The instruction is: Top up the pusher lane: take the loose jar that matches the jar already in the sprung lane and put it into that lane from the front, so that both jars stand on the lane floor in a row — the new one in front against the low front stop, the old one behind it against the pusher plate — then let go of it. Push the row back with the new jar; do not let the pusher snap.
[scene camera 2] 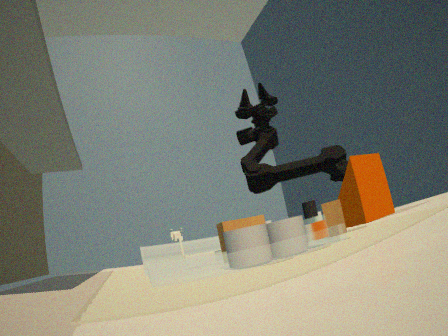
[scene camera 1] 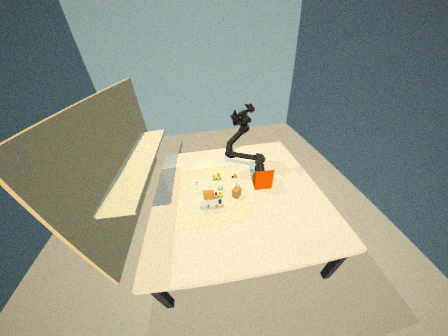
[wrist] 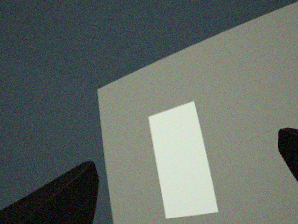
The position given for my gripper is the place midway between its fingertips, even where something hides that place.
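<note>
A shelf (scene camera 1: 124, 194) is there for me to see, and so is my own gripper (scene camera 2: 252, 85), which the wrist view shows too (wrist: 188, 156). My gripper is open, and it holds nothing.
</note>
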